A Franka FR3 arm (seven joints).
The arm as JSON. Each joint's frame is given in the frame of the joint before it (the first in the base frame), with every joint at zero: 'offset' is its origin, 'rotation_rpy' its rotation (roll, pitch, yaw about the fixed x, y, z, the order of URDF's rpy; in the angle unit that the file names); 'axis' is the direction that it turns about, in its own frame. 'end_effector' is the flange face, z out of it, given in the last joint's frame.
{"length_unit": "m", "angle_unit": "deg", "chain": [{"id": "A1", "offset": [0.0, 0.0, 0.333], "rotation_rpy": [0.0, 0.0, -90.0], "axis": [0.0, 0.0, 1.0]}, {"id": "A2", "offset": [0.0, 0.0, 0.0], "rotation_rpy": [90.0, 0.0, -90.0], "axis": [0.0, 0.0, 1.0]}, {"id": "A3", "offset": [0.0, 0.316, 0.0], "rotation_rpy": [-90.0, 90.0, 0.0], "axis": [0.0, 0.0, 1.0]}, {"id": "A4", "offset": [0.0, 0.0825, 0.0], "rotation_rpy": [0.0, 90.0, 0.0], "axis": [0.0, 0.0, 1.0]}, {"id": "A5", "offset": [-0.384, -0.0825, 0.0], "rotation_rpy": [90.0, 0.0, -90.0], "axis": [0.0, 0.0, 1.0]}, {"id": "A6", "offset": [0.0, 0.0, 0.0], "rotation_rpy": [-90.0, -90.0, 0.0], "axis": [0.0, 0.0, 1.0]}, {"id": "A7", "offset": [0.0, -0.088, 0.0], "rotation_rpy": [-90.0, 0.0, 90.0], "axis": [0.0, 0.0, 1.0]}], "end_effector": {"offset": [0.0, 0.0, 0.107], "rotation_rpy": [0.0, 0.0, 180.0]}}
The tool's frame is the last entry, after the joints.
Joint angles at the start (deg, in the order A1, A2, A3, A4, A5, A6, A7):
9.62, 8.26, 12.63, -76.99, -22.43, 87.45, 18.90
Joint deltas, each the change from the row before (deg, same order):
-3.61, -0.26, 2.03, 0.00, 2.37, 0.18, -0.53
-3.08, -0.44, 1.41, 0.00, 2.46, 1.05, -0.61
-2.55, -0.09, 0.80, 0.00, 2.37, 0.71, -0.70
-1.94, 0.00, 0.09, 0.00, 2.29, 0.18, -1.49
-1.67, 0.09, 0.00, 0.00, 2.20, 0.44, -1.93
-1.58, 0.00, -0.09, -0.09, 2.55, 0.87, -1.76
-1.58, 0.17, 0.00, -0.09, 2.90, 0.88, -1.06
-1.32, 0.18, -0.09, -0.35, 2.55, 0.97, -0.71
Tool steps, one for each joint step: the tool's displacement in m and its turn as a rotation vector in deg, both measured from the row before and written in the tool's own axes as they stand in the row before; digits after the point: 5 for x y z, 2 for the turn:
0.00183, 0.01336, 0.00283, 2.36, -0.85, 0.99
0.00267, 0.01367, -0.00105, 2.62, 0.22, 1.06
0.00364, 0.01331, 0.00251, 2.31, -0.32, 0.99
0.00323, 0.01409, 0.00381, 1.99, -0.79, 0.29
0.00357, 0.01236, 0.00332, 2.01, -0.45, -0.31
0.00348, 0.01175, 0.00177, 2.43, 0.03, -0.11
0.00376, 0.01055, 0.00270, 2.80, -0.05, 0.55
0.00360, 0.00952, 0.00397, 2.44, -0.04, 0.76

